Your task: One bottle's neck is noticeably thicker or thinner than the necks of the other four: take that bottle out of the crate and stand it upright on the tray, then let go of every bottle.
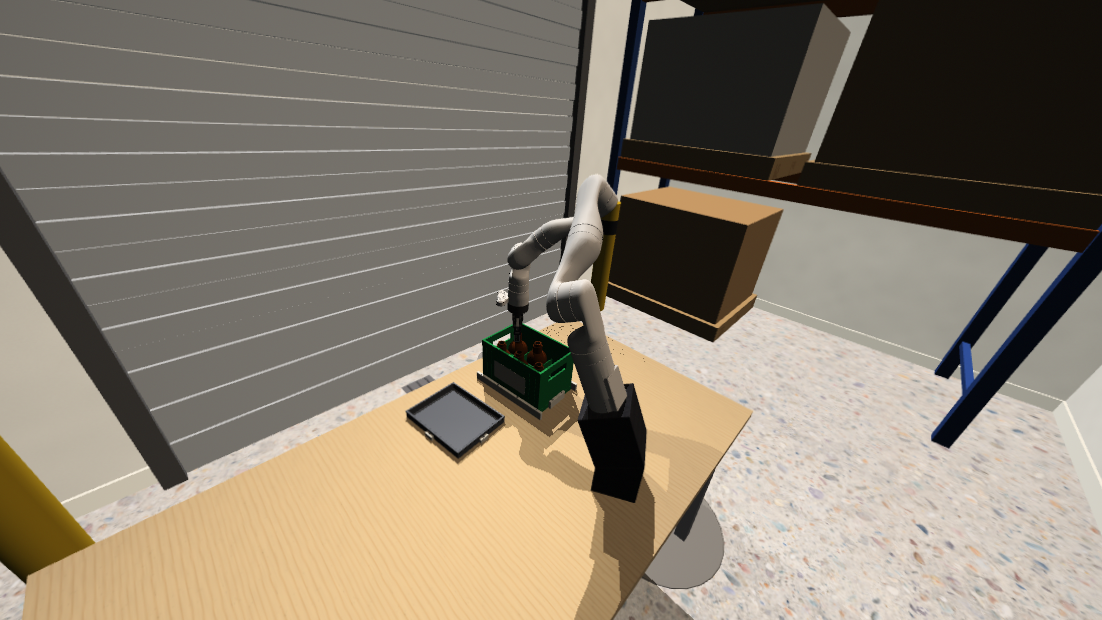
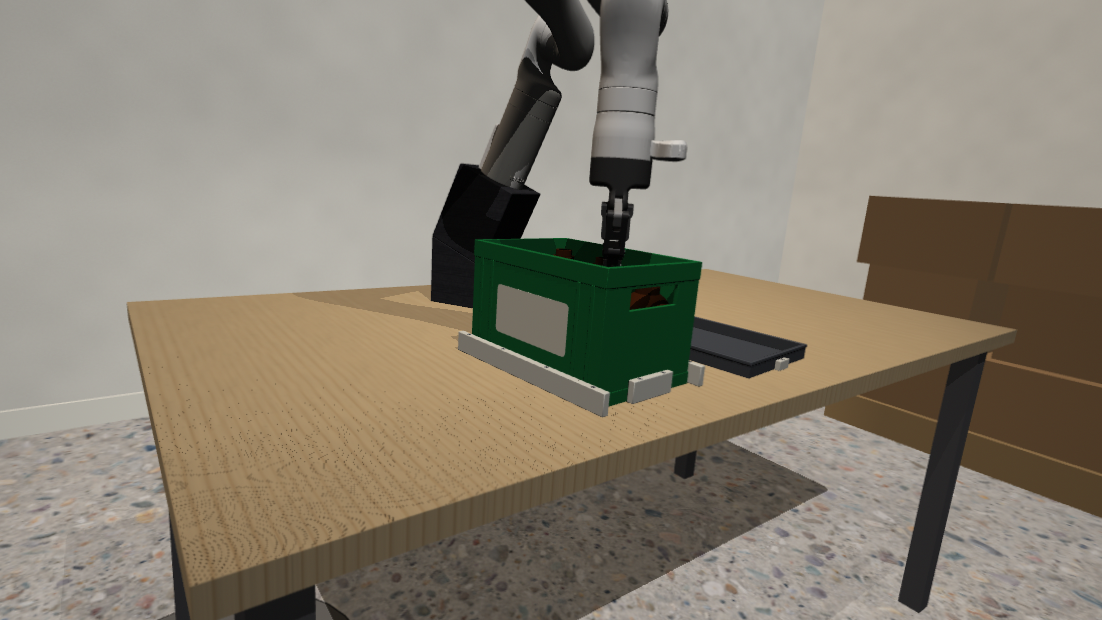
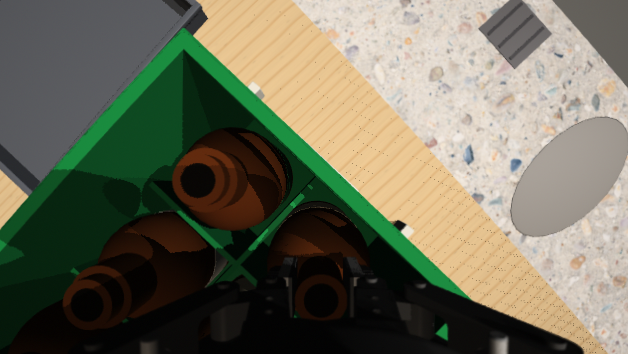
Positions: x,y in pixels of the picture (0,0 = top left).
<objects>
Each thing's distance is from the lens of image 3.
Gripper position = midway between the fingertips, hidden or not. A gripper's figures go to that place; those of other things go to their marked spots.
my gripper (image 3: pixel 320 274): 0.18 m
green crate (image 3: pixel 121 169): 0.20 m
dark grey tray (image 3: pixel 69 69): 0.41 m
brown bottle (image 3: pixel 318 233): 0.19 m
The marked spots on the brown bottle and the dark grey tray are 0.32 m apart.
</objects>
